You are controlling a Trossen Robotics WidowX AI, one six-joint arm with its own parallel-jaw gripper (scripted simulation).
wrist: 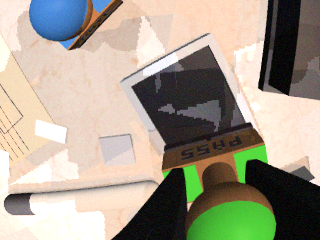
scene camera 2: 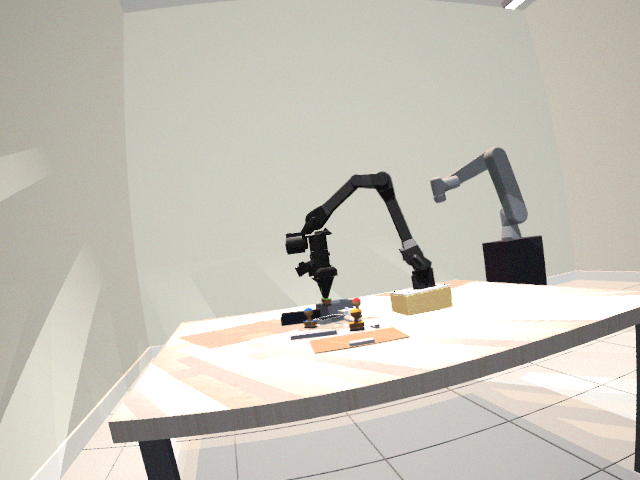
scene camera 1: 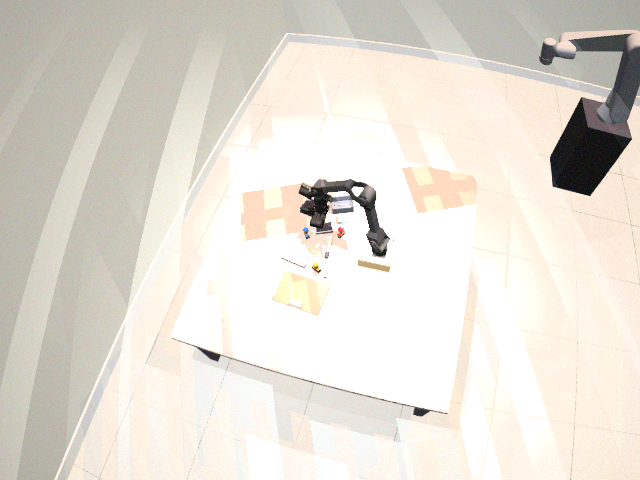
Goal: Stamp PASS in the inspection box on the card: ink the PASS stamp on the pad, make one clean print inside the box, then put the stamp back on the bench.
Labels:
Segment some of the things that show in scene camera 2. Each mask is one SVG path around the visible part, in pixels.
My gripper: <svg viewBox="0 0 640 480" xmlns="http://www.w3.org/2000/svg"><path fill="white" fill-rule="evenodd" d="M328 249L310 252L310 261L306 263L302 261L295 268L299 277L306 273L309 274L309 277L314 276L312 279L317 282L323 299L328 299L334 276L338 275L337 269L330 265L330 252L328 252Z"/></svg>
A brown card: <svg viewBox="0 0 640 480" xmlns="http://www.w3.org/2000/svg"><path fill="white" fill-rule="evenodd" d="M409 335L392 326L374 331L311 340L309 343L314 353L320 354L386 343L392 340L409 338Z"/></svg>

